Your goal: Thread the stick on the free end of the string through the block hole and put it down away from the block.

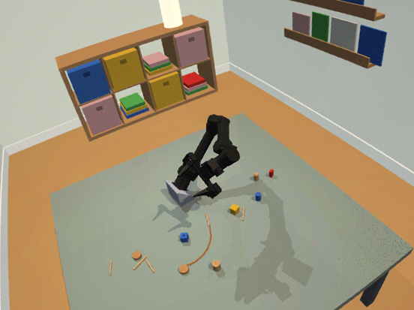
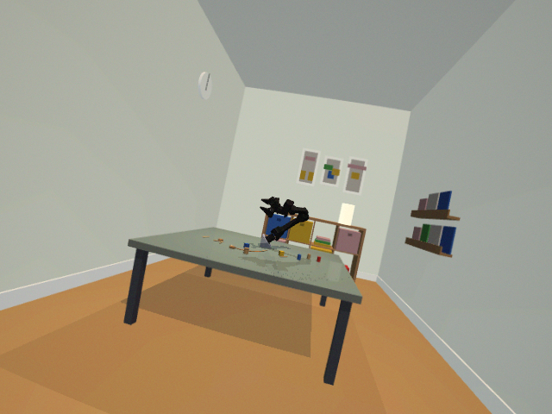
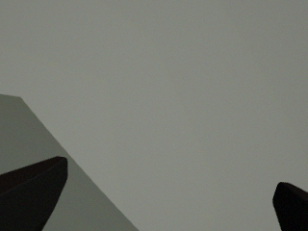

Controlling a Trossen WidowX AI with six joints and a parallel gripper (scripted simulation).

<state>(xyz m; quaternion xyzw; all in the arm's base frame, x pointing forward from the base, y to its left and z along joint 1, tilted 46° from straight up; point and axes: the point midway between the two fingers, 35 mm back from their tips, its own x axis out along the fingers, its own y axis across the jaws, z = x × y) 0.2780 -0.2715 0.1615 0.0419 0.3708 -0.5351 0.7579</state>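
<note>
Right now the blue cube is 60 mm behind my gripper tip, 40 mm to the right of it and 330 mm below it. From my gripper tip the other things lie so: yellow cube: 20 mm behind, 220 mm to the left, 330 mm below; round wooden button: 60 mm ahead, 130 mm to the right, 340 mm below; thin wooden stick: 60 mm behind, 100 mm to the left, 340 mm below.
</note>
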